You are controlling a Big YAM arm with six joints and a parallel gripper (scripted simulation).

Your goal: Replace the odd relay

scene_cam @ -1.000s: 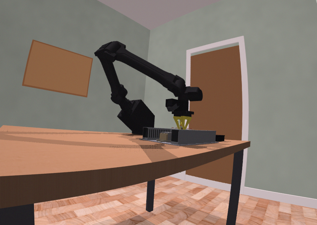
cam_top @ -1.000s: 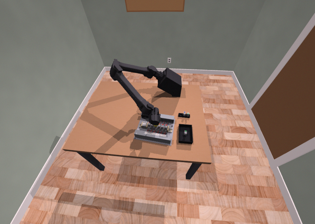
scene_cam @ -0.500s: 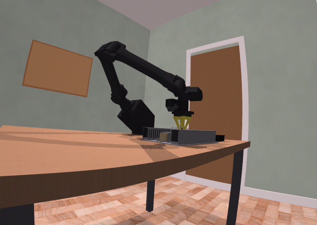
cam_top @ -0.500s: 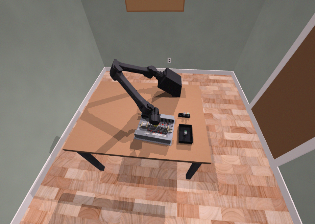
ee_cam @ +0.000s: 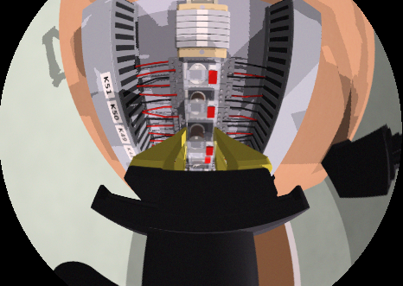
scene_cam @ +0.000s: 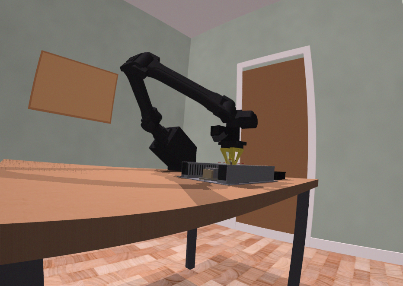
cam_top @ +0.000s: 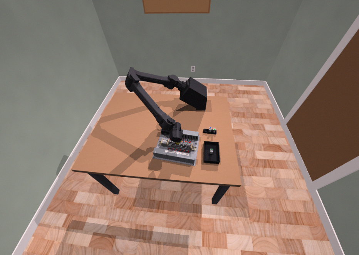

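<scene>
Now: the grey relay panel 60 mm below my hand and 10 mm to the right of it. From my hand the other things lie so: black tray: 250 mm to the left, 70 mm ahead, 50 mm below.
</scene>
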